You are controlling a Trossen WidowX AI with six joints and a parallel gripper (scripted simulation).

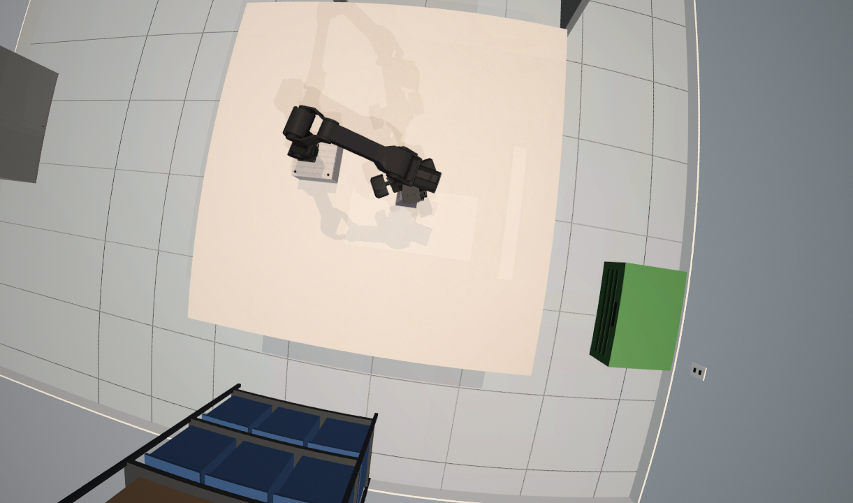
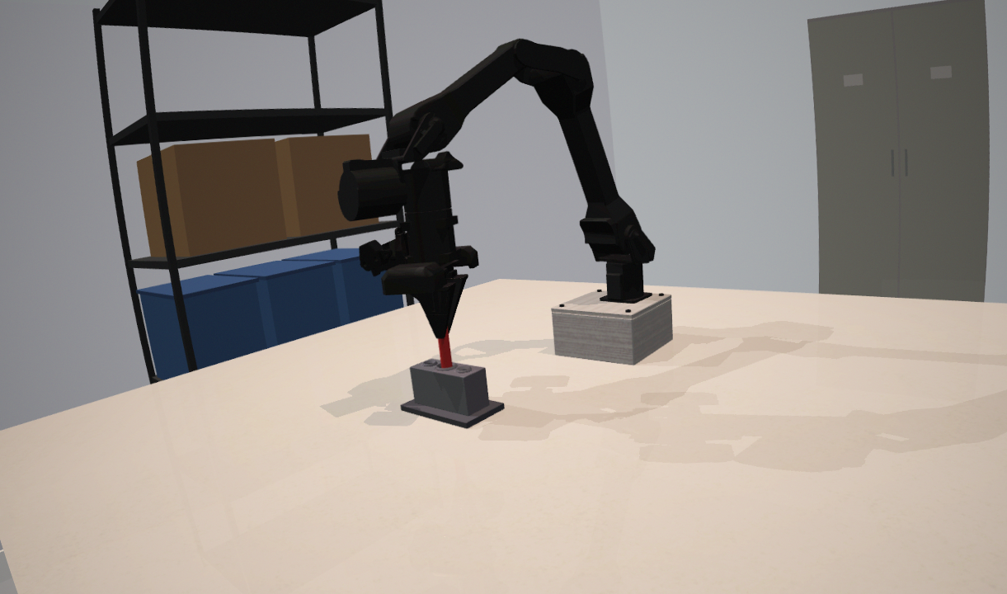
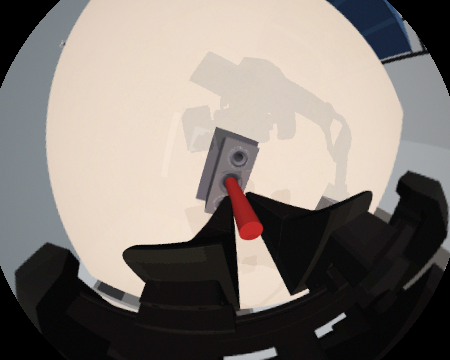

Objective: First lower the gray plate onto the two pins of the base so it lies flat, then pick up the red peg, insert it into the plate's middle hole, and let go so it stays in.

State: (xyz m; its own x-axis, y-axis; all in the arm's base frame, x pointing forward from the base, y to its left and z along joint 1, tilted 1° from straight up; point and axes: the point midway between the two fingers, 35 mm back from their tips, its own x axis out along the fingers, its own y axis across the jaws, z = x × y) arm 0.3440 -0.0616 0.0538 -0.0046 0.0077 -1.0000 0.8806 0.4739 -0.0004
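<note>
The red peg lies right at my gripper tip. From my gripper tip the other things lie so: gray plate: 5 cm below; dark flat base: 9 cm below.
</note>
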